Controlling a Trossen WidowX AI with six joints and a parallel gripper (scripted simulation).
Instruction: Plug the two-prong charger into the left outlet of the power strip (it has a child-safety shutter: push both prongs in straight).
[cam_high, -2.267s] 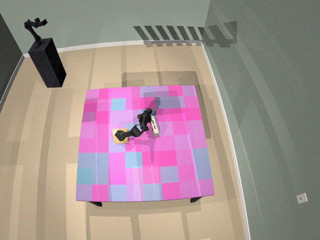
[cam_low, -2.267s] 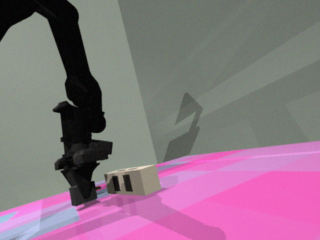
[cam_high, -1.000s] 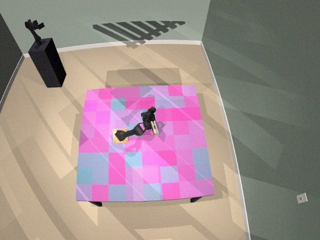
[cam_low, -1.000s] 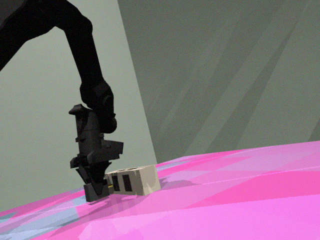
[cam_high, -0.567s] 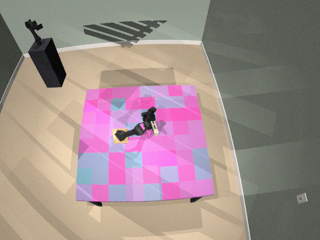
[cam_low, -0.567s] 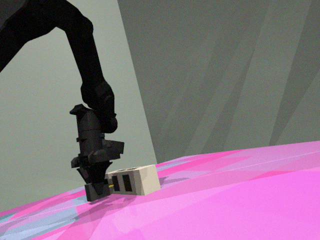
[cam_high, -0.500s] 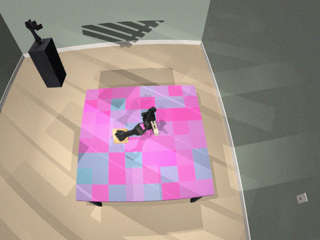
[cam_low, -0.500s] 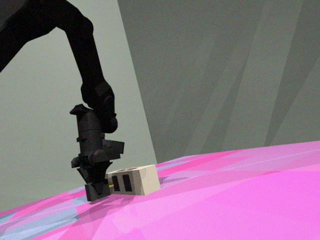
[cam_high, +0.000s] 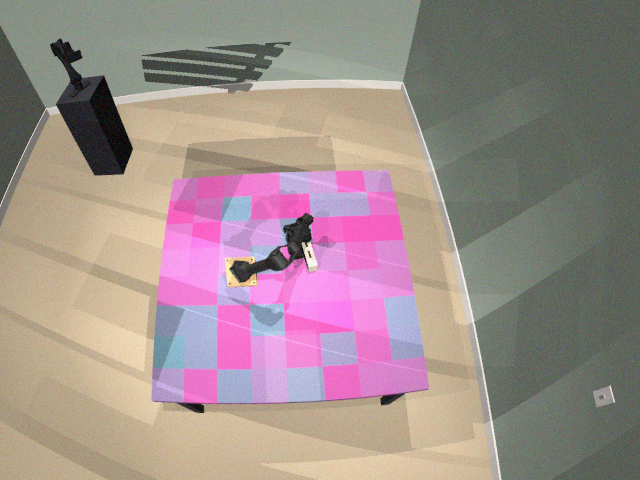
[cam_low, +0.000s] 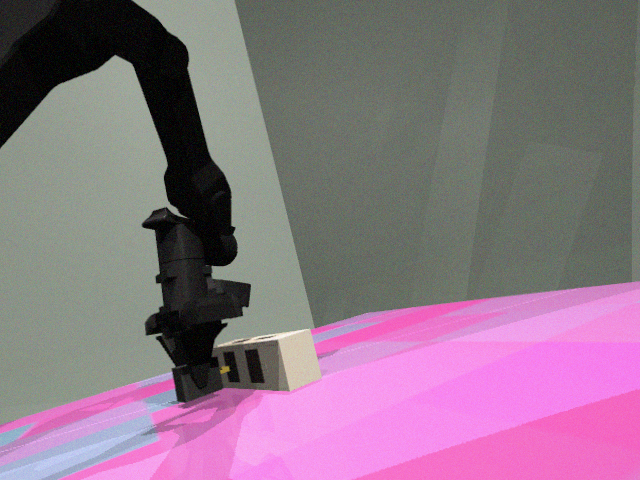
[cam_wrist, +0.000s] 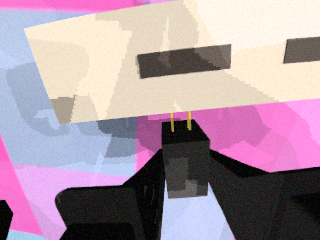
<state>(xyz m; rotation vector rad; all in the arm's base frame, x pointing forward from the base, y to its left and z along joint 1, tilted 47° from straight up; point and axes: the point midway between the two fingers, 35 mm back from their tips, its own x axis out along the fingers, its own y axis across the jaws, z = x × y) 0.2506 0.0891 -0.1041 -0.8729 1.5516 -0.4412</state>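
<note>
Right now my gripper tip is 20 mm short of the two-prong charger and 10 mm below it.
</note>
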